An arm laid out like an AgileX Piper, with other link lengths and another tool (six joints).
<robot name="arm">
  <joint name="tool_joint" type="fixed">
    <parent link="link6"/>
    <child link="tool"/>
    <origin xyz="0.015 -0.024 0.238" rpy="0 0.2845 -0.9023"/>
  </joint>
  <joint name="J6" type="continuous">
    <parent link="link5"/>
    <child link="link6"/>
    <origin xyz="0 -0.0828 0" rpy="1.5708 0 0"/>
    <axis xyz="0 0 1"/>
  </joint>
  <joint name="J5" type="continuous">
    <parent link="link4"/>
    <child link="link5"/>
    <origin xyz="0 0 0" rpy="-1.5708 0 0"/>
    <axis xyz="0 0 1"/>
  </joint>
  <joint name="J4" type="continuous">
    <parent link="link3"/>
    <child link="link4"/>
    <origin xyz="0.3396 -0.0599 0" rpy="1.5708 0 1.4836"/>
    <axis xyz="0 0 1"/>
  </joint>
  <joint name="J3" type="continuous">
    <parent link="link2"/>
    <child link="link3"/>
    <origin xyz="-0.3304 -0.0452 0"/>
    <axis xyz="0 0 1"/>
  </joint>
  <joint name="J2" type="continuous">
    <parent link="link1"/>
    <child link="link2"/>
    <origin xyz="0 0 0" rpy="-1.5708 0 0"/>
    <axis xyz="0 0 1"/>
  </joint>
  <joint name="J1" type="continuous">
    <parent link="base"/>
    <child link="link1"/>
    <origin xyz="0 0 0.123"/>
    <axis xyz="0 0 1"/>
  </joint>
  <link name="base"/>
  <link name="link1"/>
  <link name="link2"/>
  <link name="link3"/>
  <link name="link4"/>
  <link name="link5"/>
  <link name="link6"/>
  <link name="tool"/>
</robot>
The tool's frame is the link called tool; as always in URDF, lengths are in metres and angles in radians. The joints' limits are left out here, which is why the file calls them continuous.
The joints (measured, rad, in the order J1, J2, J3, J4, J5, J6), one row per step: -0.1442, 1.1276, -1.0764, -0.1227, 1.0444, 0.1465; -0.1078, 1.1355, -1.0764, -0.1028, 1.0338, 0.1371; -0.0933, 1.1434, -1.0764, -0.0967, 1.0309, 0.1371; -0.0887, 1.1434, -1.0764, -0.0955, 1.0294, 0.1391; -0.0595, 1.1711, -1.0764, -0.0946, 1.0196, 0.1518; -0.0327, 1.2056, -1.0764, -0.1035, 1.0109, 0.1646; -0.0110, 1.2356, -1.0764, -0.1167, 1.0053, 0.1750; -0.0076, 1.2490, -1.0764, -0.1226, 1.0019, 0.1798; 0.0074, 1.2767, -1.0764, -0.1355, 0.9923, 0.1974; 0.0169, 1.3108, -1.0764, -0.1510, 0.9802, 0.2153; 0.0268, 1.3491, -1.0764, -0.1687, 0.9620, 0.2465; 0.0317, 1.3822, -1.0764, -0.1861, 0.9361, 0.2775; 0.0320, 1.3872, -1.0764, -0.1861, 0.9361, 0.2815
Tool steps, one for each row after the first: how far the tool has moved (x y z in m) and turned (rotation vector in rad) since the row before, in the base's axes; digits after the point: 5 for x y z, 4 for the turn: 0.00827, 0.01924, -0.00245, 0.0145, -0.0036, 0.0461; 0.00293, 0.00732, -0.00303, 0.0066, 0.0044, 0.0149; 0.00081, 0.00218, 0.00015, 0.0021, -0.0019, 0.0031; 0.00689, 0.01195, -0.00993, 0.0088, 0.0163, 0.0194; 0.00613, 0.00857, -0.01258, -0.0013, 0.0249, 0.0169; 0.00423, 0.00548, -0.01106, -0.0076, 0.0236, 0.0140; 0.00168, -0.00009, -0.00485, -0.0035, 0.0096, 0.0001; 0.00439, 0.00322, -0.00982, -0.0047, 0.0163, 0.0020; 0.00477, 0.00043, -0.01219, -0.0075, 0.0199, -0.0027; 0.00611, 0.00062, -0.01349, -0.0042, 0.0161, -0.0123; 0.00780, -0.00092, -0.01070, -0.0035, 0.0031, -0.0151; -0.00009, 0.00020, -0.00223, 0.0015, 0.0045, -0.0033
